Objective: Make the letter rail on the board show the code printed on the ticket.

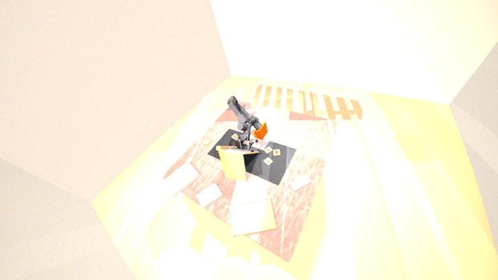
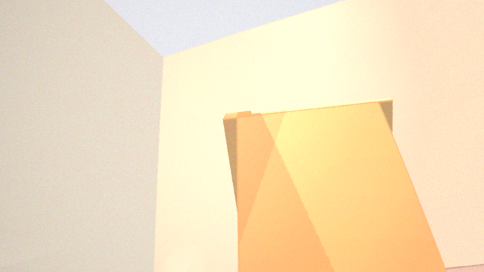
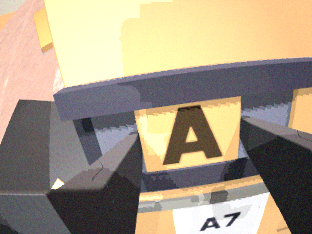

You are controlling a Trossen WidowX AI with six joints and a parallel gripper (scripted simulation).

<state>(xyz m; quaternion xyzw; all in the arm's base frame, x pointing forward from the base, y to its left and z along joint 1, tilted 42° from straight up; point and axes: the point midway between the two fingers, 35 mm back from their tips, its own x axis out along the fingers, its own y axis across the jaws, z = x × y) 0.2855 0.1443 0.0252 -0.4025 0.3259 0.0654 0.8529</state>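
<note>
Now: the white ticket 8 cm below my gripper tip, 5 cm behind it and 4 cm to the right of it. The rest, counted from my gripper tip: letter tile: right at my gripper tip; then flat yellow slab: 35 cm ahead, 33 cm to the left, 15 cm below; then black mat: 16 cm below, 12 cm behind, 7 cm to the right.
</note>
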